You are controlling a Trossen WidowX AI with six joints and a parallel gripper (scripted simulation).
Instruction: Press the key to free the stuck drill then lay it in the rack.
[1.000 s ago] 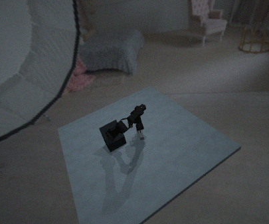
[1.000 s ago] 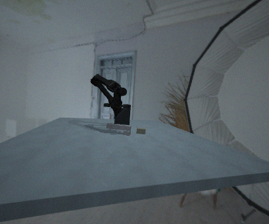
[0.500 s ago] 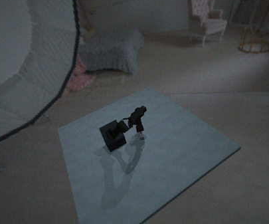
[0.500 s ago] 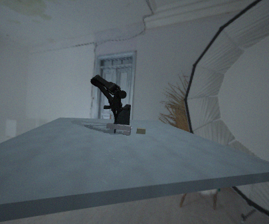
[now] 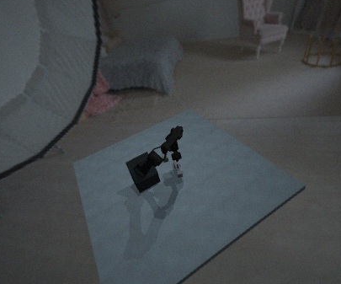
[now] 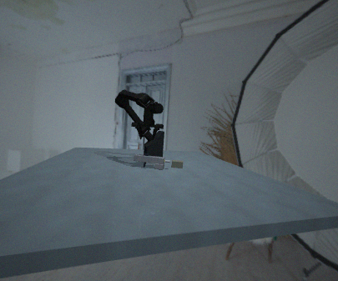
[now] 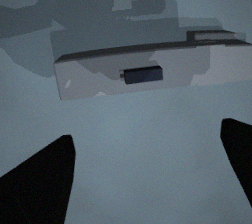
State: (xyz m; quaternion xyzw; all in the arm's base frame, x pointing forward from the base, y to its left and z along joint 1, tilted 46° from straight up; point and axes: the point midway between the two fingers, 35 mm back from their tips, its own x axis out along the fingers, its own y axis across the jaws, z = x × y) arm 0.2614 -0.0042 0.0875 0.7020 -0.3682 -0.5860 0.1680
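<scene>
My gripper tip is 120 mm above the drill, 80 mm to the right of it and 20 mm short of it. Also, from my gripper tip: grey sleeve (120 mm below, 30 mm to the left, 10 mm ahead).
</scene>
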